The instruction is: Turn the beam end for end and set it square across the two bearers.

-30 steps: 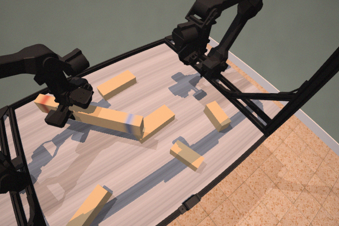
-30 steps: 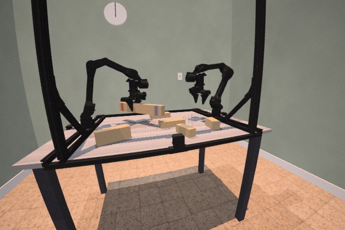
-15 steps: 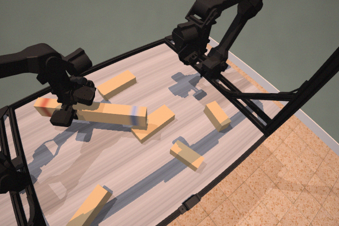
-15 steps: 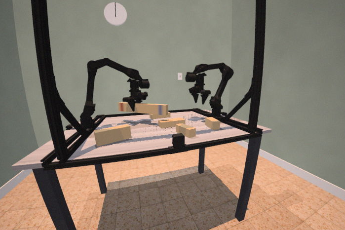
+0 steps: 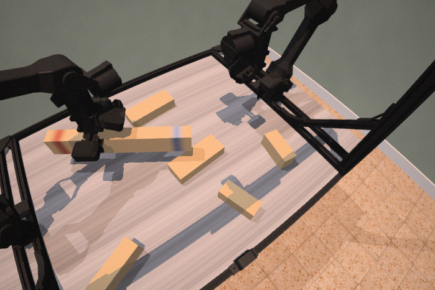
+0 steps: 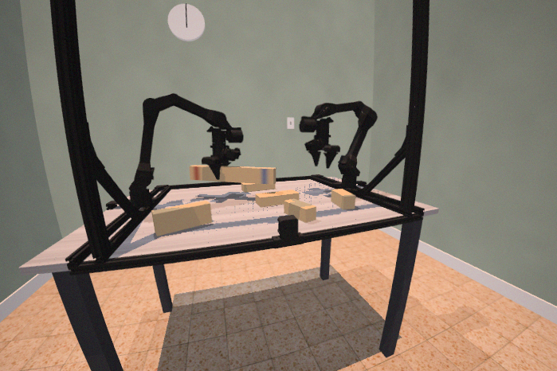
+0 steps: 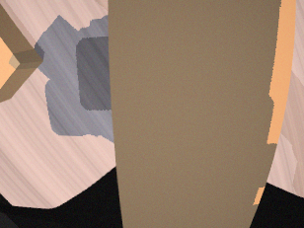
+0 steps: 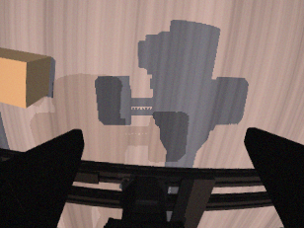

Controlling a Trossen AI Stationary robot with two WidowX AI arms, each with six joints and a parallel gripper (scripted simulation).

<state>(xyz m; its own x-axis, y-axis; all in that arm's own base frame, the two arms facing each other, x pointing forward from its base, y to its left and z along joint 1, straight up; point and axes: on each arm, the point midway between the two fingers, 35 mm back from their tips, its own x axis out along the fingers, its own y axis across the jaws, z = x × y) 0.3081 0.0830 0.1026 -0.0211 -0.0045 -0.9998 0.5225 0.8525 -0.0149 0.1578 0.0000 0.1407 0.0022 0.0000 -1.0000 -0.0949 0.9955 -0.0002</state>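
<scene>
The beam is 40 mm to the right of my left hand, 30 mm behind it and 10 mm below it.
</scene>
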